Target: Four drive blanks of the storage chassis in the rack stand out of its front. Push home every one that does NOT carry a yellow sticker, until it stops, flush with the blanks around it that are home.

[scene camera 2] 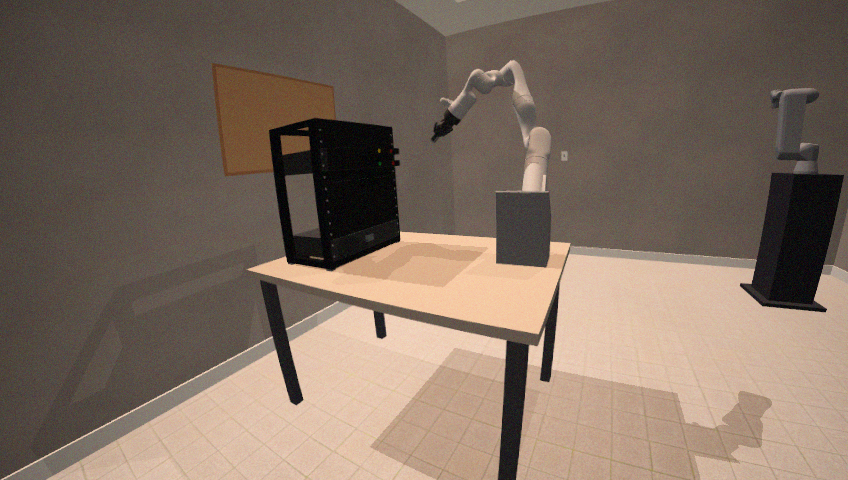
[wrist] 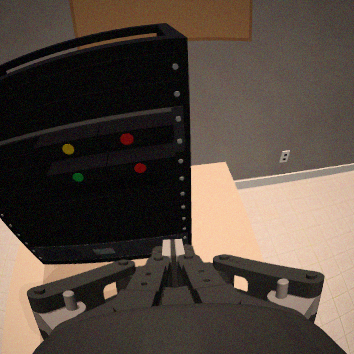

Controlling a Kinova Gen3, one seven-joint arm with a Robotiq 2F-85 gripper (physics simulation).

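The storage chassis sits in the upper half of the black rack. In the wrist view, the upper row shows a blank with a yellow sticker on the left and one with a red sticker on the right. The lower row shows a blank with a green sticker and one with a red sticker. Dark blank ends jut from the rack's front in the scene view; exact depths are too dark to tell. My gripper is shut and empty, apart from the rack, in front of it.
The rack stands on the wooden table. A grey pedestal carries my arm at the table's far right. A corkboard hangs on the wall behind the rack. Another arm stands on a dark pedestal at the right.
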